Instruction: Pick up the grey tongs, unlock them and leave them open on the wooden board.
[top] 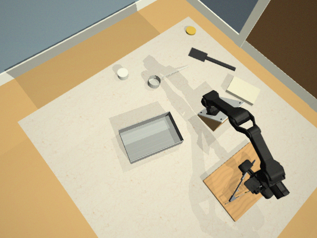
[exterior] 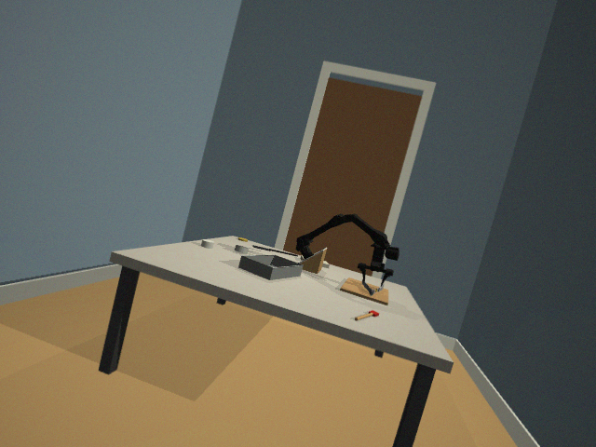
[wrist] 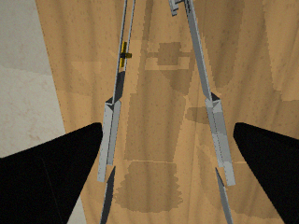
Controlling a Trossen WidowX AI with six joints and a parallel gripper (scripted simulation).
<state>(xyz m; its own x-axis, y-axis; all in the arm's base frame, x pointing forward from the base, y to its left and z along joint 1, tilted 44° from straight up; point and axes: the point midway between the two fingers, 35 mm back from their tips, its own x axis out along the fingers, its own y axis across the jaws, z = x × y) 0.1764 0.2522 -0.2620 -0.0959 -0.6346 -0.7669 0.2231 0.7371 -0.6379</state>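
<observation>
Right now the wooden board is 40 mm below my gripper tip and 20 mm to the right of it. The rest, counted from my gripper tip: roasting tin: 530 mm to the right, 160 mm ahead, 20 mm below; then cream block: 460 mm behind, 320 mm to the right, 30 mm below; then lock piece: 50 mm ahead, 20 mm to the left, 10 mm below.
</observation>
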